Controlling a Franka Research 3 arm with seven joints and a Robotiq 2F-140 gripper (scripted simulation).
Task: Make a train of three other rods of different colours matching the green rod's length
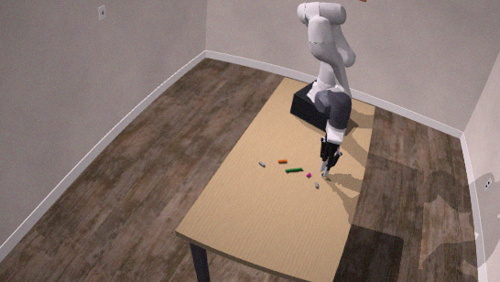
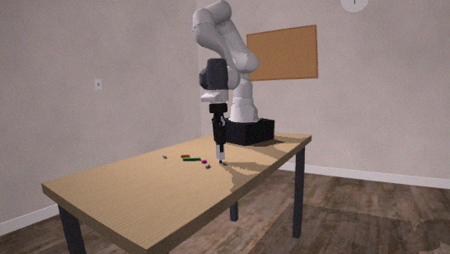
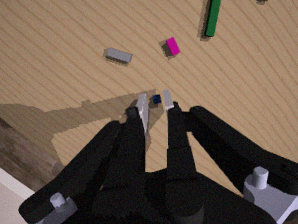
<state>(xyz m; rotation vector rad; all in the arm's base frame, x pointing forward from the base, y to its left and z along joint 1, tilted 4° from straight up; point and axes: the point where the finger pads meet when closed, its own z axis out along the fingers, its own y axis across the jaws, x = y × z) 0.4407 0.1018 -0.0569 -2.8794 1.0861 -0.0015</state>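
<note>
My hand is 5 cm above the blue rod. From my hand the other things lie so: magenta rod (3 cm ahead, 7 cm to the right, 5 cm below); then green rod (2 cm ahead, 14 cm to the right, 5 cm below); then orange rod (2 cm behind, 20 cm to the right, 5 cm below).
</note>
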